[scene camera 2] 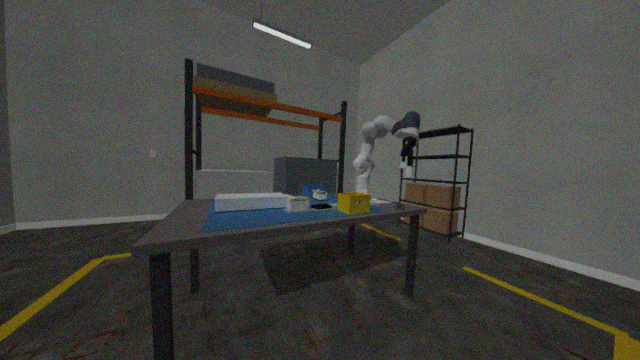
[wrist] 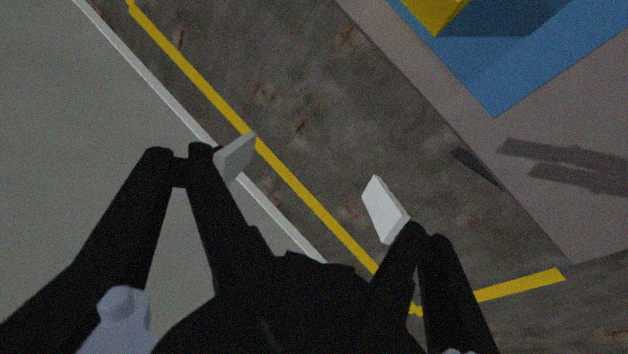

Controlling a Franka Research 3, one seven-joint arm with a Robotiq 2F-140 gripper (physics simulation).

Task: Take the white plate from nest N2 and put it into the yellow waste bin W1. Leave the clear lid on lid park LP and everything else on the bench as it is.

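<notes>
The yellow waste bin stands on the blue mat near the bench's right front; a corner of the yellow bin shows at the top of the wrist view. Two small white pieces with yellowish tops, one nearer and one farther back, stand on the bench; which is the plate in nest N2 is too small to tell. The clear lid and lid park LP cannot be made out. My gripper is open and empty, pointing down, high above and right of the bin, over the floor beyond the bench edge in the wrist view.
A long white box lies at the left of the mat. A flat black piece lies between the nearer white piece and the bin. A blue object stands behind. A black shelf rack stands behind the gripper on the right.
</notes>
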